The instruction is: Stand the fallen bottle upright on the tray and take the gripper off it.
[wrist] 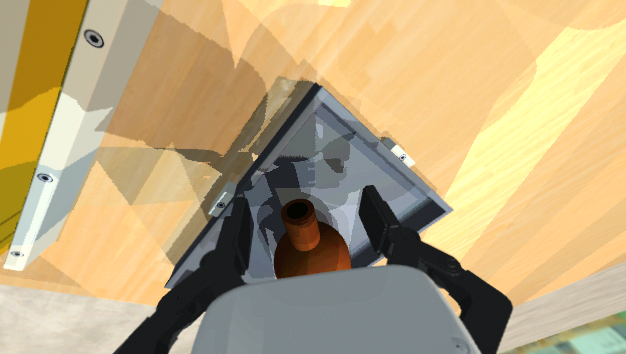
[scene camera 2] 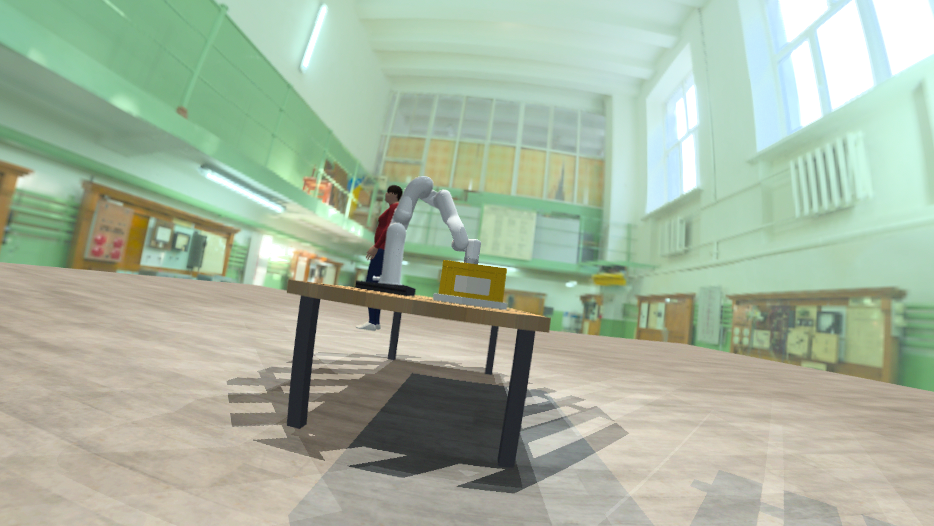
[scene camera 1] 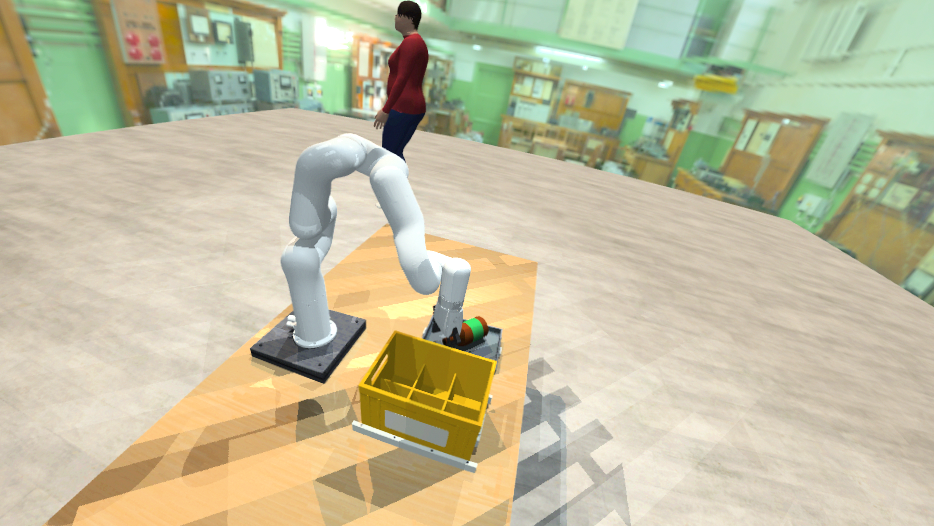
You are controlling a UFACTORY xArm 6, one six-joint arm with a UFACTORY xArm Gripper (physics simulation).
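Seen in the pictures: gripper, between the fingertips: [wrist: 307, 204] [scene camera 1: 442, 341]; arm's base, origin of its link: [scene camera 2: 390, 285] [scene camera 1: 315, 333].
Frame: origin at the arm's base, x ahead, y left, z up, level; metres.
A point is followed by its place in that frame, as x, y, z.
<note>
A brown bottle [scene camera 1: 473, 331] @[0.468, 0.140, 0.032] [wrist: 312, 257] @[0.410, 0.118, 0.023] with a green band lies on its side on the grey tray [scene camera 1: 488, 350] @[0.531, 0.135, -0.031] [wrist: 362, 162] @[0.336, 0.129, -0.032]. In scene camera 1 its neck points left, toward the gripper, and its base points to the upper right. In the wrist view its neck and shoulder show between the fingers; the band and base are hidden behind the gripper housing. My gripper [scene camera 1: 450, 335] @[0.379, 0.093, 0.004] [wrist: 307, 204] @[0.379, 0.093, 0.004] is open and low over the tray, its fingers wide apart on either side of the neck, with visible gaps. In scene camera 2 the crate hides the bottle, the tray and the fingers.
A yellow crate [scene camera 1: 372, 408] @[0.280, -0.228, 0.069] [scene camera 2: 447, 280] @[0.279, -0.228, 0.054] [wrist: 42, 65] @[0.374, -0.051, 0.002] with dividers stands close beside the tray, with a white rail [scene camera 1: 418, 448] @[0.400, -0.250, -0.008] along its foot. The arm's dark base plate [scene camera 1: 347, 326] @[0.077, 0.059, 0.002] is left of the crate. A person [scene camera 1: 408, 75] [scene camera 2: 385, 228] in red stands behind the table [scene camera 2: 418, 304] @[0.206, -0.640, -0.049].
</note>
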